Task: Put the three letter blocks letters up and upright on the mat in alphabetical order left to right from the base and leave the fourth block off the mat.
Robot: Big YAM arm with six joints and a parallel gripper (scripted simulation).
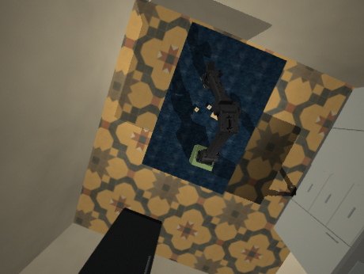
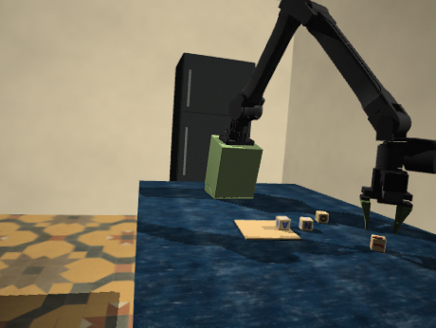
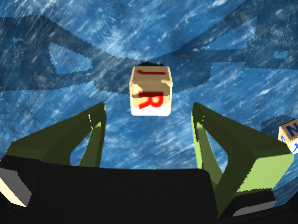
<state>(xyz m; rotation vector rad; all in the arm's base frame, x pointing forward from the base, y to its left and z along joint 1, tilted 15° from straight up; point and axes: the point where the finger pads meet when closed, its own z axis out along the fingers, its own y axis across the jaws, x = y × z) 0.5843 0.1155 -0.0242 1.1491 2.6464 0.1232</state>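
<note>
Right now my hand is 20 cm to the left of the tan mat, 19 cm past it and 5 cm above it.
</note>
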